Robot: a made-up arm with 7 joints. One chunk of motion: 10 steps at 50 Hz.
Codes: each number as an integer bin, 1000 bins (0 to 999) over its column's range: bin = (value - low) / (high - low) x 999, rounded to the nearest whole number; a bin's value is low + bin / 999 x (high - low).
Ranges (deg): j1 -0.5..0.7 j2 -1.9..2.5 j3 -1.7..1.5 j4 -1..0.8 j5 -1..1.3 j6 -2.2..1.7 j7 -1.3..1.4
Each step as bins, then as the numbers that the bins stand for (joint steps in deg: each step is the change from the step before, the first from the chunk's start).
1 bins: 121 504 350 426 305 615 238
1 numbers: -0.355 0.320 -0.579 -0.232 -0.298 0.201 -0.657
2 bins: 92 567 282 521 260 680 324
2 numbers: -0.389 0.597 -0.797 -0.061 -0.401 0.455 -0.424
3 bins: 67 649 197 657 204 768 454
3 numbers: -0.420 0.958 -1.069 0.184 -0.530 0.798 -0.073
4 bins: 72 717 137 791 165 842 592
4 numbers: -0.414 1.258 -1.261 0.425 -0.620 1.087 0.300
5 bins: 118 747 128 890 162 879 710
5 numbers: -0.358 1.390 -1.290 0.604 -0.627 1.232 0.619
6 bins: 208 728 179 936 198 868 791
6 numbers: -0.250 1.306 -1.127 0.686 -0.544 1.189 0.838
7 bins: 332 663 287 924 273 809 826
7 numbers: -0.101 1.020 -0.781 0.665 -0.371 0.958 0.932
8 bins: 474 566 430 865 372 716 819
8 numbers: 0.069 0.593 -0.323 0.559 -0.144 0.595 0.914
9 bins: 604 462 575 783 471 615 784
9 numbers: 0.226 0.135 0.142 0.411 0.084 0.201 0.819
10 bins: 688 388 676 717 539 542 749
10 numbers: 0.326 -0.191 0.465 0.292 0.241 -0.084 0.724
